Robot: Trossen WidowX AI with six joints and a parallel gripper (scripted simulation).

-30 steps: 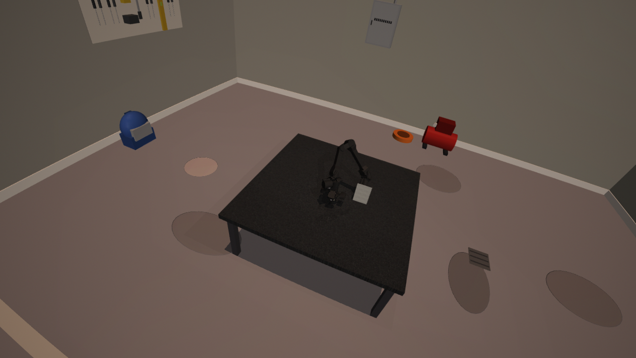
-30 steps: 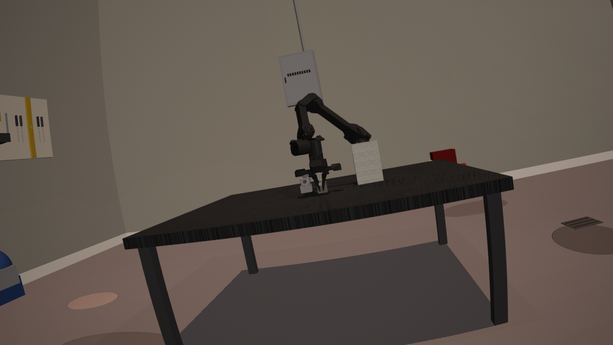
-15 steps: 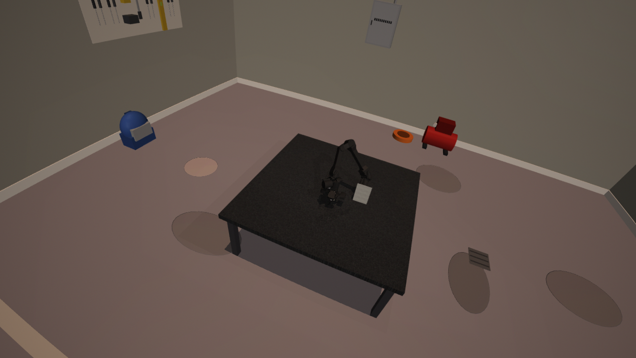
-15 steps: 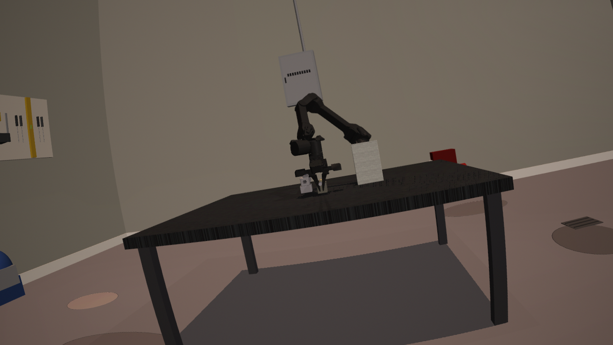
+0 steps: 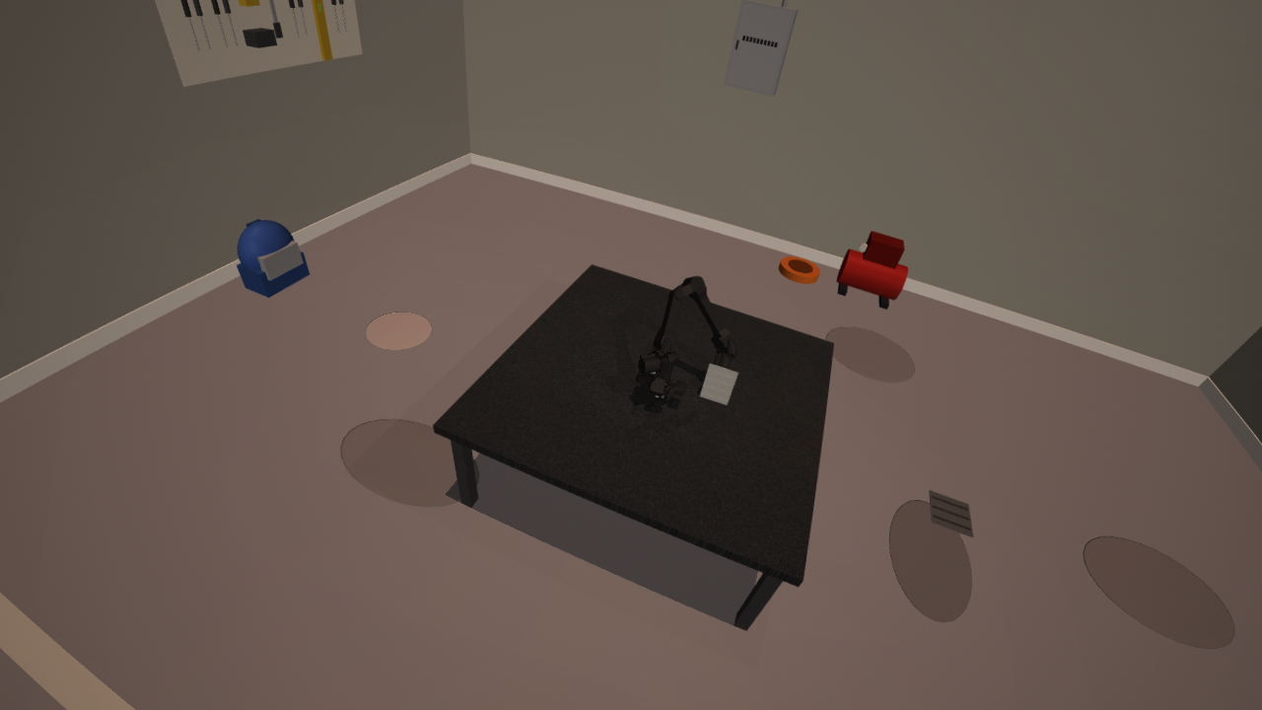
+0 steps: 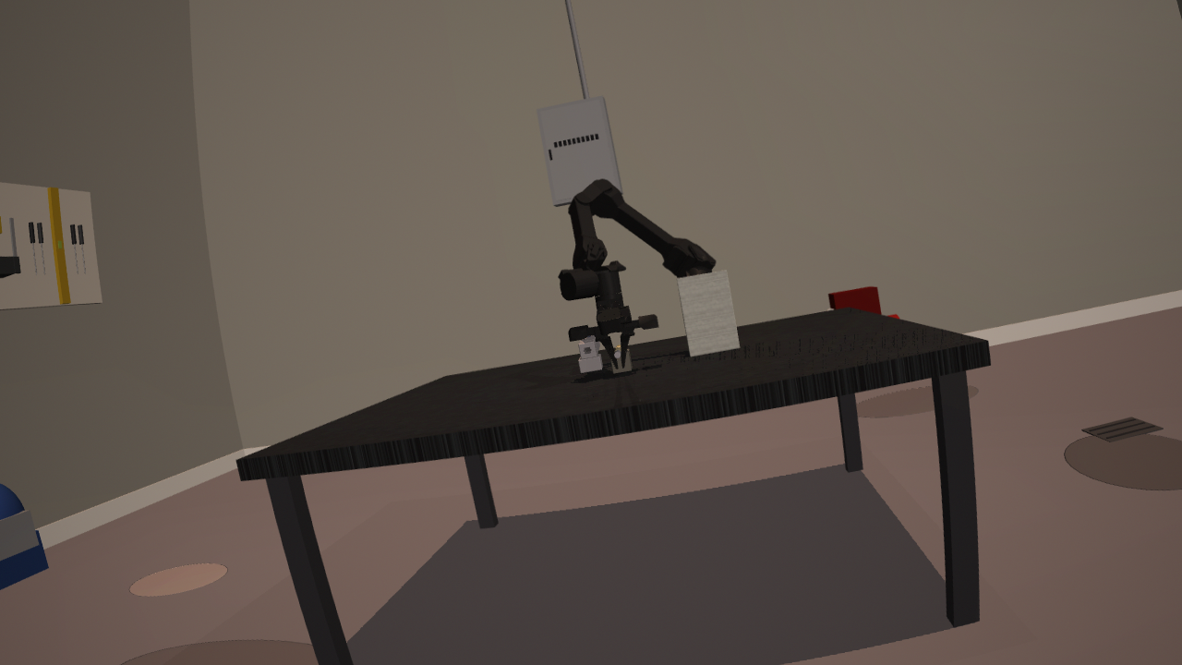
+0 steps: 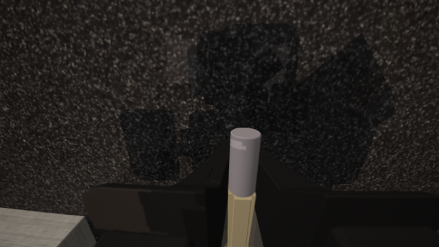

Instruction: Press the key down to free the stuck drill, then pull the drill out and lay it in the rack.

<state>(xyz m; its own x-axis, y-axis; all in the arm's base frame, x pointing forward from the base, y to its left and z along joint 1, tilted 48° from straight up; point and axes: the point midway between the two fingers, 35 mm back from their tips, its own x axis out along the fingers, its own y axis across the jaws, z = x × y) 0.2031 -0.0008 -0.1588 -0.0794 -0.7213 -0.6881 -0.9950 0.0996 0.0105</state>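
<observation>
The v-shaped rack is 10 mm behind my gripper tip, 50 mm to the right of it and 10 mm above it. The rest, counted from my gripper tip: thin dark drill: 60 mm ahead, 260 mm to the right, 40 mm above; then grey block: 60 mm ahead, 220 mm to the right, 40 mm above.
</observation>
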